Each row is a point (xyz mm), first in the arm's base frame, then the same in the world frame.
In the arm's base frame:
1: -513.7 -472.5 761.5
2: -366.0 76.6 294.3
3: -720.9 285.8 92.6
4: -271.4 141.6 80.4
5: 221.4 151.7 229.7
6: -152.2 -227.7 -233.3
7: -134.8 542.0 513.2
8: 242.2 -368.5 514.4
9: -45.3 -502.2 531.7
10: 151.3 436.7 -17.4
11: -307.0 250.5 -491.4
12: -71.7 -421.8 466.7
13: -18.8 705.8 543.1
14: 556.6 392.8 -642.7
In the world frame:
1: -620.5 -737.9 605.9
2: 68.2 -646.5 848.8
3: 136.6 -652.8 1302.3
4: 256.7 -495.5 873.5
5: 444.4 -550.2 397.1
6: 173.8 -14.8 768.6
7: 438.4 -1053.0 723.7
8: -59.9 -484.9 91.2
9: -310.7 -465.7 284.9
10: 730.9 -520.6 650.5
11: 568.4 -97.7 1164.4
12: -235.2 -462.1 360.2
13: 606.3 -1152.7 668.5
14: 1169.9 71.7 533.1

